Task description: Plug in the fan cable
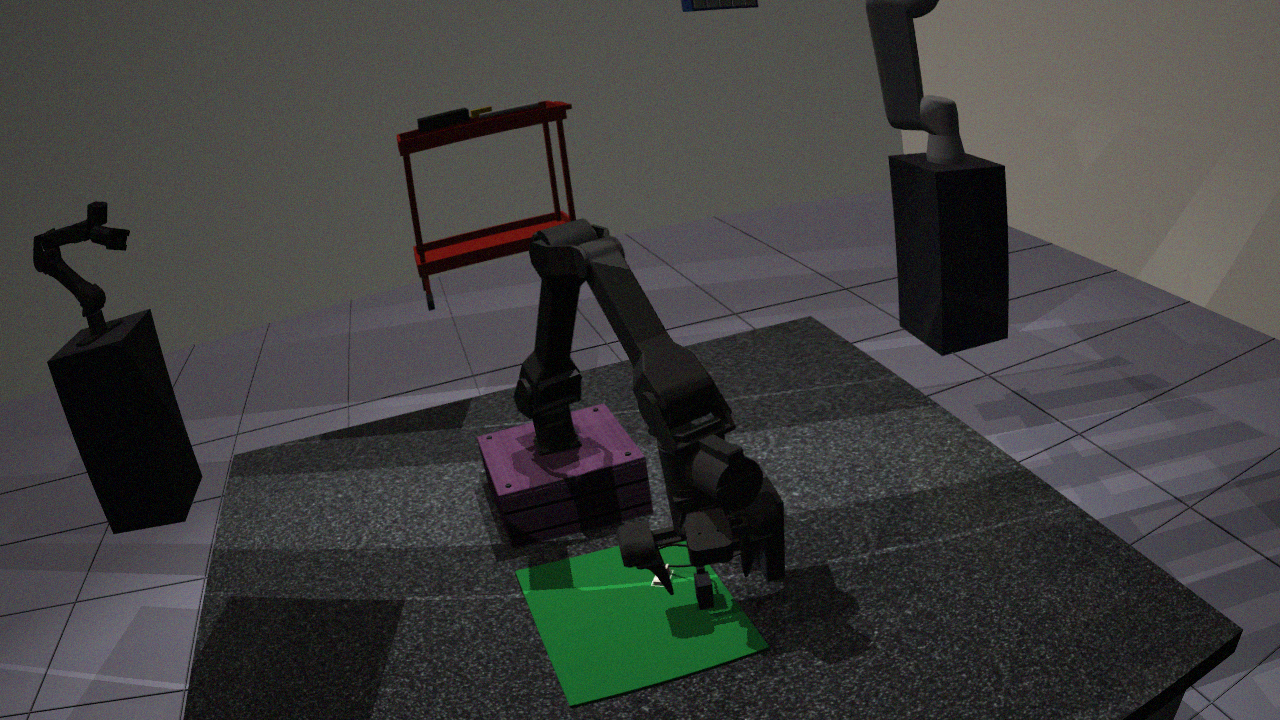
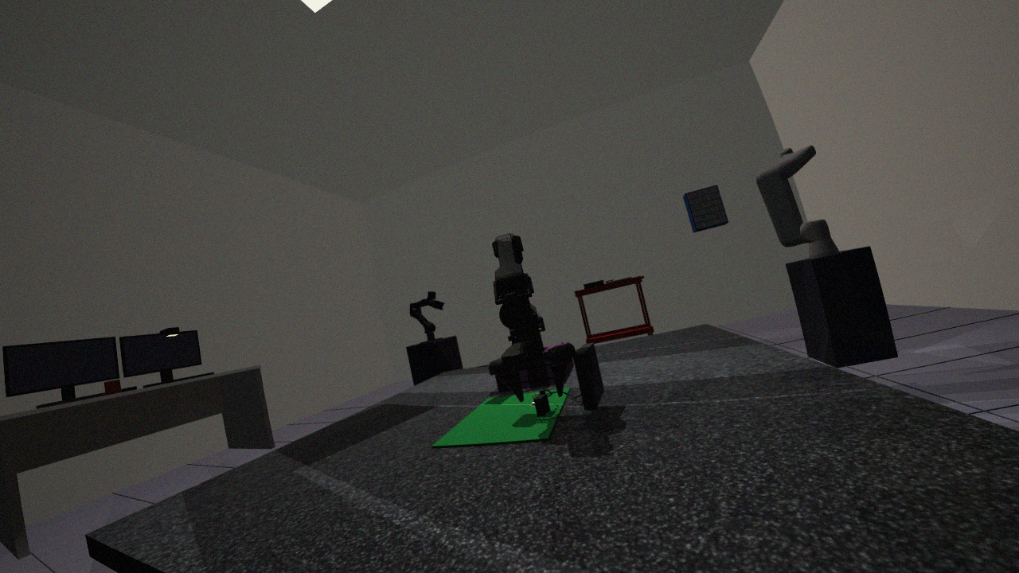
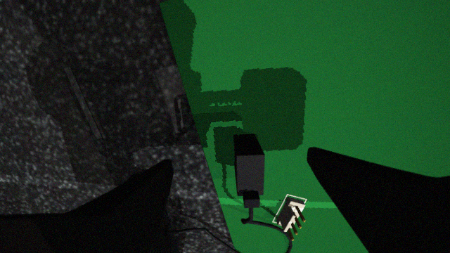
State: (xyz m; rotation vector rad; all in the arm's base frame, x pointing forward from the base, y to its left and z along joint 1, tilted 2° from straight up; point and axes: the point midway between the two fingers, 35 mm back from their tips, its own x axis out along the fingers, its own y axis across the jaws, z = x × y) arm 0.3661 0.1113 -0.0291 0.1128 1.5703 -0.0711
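My gripper tip is 10 mm past the dark fan plug and 20 mm above it. Also, from my gripper tip: white four-pin header: 90 mm behind, 40 mm to the right, 40 mm below; then black fan: 80 mm behind, 90 mm to the left, 20 mm above; then green board: 30 mm behind, 90 mm to the right, 50 mm below.
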